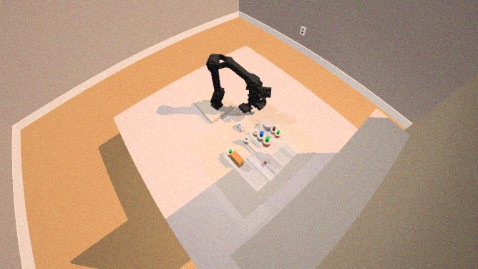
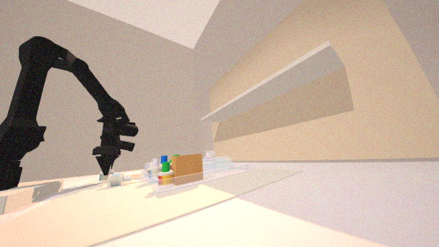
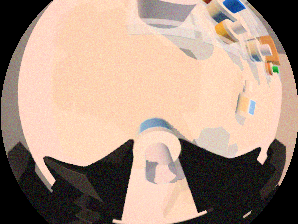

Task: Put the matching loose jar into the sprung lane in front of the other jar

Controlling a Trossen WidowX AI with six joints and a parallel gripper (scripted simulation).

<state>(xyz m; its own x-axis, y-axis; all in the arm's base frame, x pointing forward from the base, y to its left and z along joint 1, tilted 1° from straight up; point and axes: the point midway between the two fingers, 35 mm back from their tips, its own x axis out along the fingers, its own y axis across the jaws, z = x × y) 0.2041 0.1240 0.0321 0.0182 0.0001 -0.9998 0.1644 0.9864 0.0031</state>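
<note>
The pale jar is 15 cm to the right of my gripper tip, 3 cm ahead of it and 1 cm below it. The rest, counted from my gripper tip: orange box (33 cm to the right, 16 cm ahead, 1 cm above); clear lane rack (26 cm ahead, 24 cm to the right, 1 cm below); red-marked thing (30 cm ahead, 26 cm to the right, 4 cm above).
</note>
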